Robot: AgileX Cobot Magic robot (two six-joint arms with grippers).
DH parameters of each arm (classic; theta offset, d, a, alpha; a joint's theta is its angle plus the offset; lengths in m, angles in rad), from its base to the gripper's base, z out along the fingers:
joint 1: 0 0.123 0 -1.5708
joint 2: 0.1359 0 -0.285 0
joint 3: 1.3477 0 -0.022 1.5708
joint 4: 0 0.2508 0 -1.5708
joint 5: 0 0 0.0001 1.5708
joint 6: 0 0.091 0 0
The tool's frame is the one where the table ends.
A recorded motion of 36 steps. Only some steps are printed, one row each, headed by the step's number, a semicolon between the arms.
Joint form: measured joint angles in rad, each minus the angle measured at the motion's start. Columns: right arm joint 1, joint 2, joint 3, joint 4, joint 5, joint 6; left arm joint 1, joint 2, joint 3, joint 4, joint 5, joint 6.
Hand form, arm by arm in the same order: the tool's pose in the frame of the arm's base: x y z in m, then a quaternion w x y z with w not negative. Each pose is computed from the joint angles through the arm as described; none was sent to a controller.
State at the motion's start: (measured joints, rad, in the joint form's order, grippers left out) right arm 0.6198 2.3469 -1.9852 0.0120 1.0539 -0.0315; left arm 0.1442 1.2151 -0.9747 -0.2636 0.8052 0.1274
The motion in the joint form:
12: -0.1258 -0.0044 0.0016 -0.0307 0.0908 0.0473; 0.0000 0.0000 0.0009 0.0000 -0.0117 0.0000
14: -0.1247 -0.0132 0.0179 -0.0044 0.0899 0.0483; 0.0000 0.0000 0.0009 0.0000 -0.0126 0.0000
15: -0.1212 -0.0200 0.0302 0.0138 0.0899 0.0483; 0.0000 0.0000 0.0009 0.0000 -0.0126 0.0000
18: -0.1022 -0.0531 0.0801 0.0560 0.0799 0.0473; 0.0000 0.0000 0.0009 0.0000 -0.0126 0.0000
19: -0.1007 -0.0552 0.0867 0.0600 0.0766 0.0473; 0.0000 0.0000 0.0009 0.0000 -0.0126 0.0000
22: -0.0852 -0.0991 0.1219 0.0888 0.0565 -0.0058; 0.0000 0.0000 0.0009 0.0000 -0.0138 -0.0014
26: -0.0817 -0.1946 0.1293 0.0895 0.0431 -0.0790; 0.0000 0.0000 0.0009 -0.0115 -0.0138 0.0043
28: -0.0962 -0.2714 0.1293 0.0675 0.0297 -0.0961; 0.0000 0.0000 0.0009 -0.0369 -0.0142 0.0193
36: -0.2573 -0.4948 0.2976 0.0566 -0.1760 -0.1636; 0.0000 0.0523 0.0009 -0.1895 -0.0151 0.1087
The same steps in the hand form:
12: 0.4286 0.2291 0.1624 0.07684 -0.23922 0.96786 0.01094; 0.2424 0.0181 0.3127 0.31702 -0.06694 0.94306 -0.07520
14: 0.4251 0.2303 0.1624 0.07052 -0.23495 0.96919 0.02214; 0.2424 0.0181 0.3127 0.31744 -0.06699 0.94292 -0.07512
15: 0.4219 0.2321 0.1625 0.06565 -0.23359 0.96966 0.02980; 0.2424 0.0181 0.3127 0.31744 -0.06699 0.94292 -0.07512
18: 0.4092 0.2394 0.1657 0.05691 -0.23568 0.96895 0.04841; 0.2424 0.0181 0.3127 0.31744 -0.06699 0.94292 -0.07512
19: 0.4080 0.2400 0.1651 0.05581 -0.23557 0.96896 0.05004; 0.2424 0.0181 0.3127 0.31744 -0.06699 0.94292 -0.07512
22: 0.3985 0.2455 0.1771 0.06733 -0.26290 0.96025 0.06538; 0.2425 0.0182 0.3128 0.31794 -0.06772 0.94269 -0.07523
26: 0.3917 0.2433 0.2197 0.11860 -0.29935 0.94379 0.07466; 0.2426 0.0174 0.3130 0.31862 -0.06759 0.94213 -0.07939
28: 0.3895 0.2322 0.2551 0.16544 -0.30313 0.93573 0.07179; 0.2430 0.0159 0.3134 0.32046 -0.06621 0.94083 -0.08815
36: 0.3907 0.1533 0.3119 0.29906 -0.24973 0.91921 0.05698; 0.2546 0.0083 0.3041 0.30839 -0.06337 0.93845 -0.14209

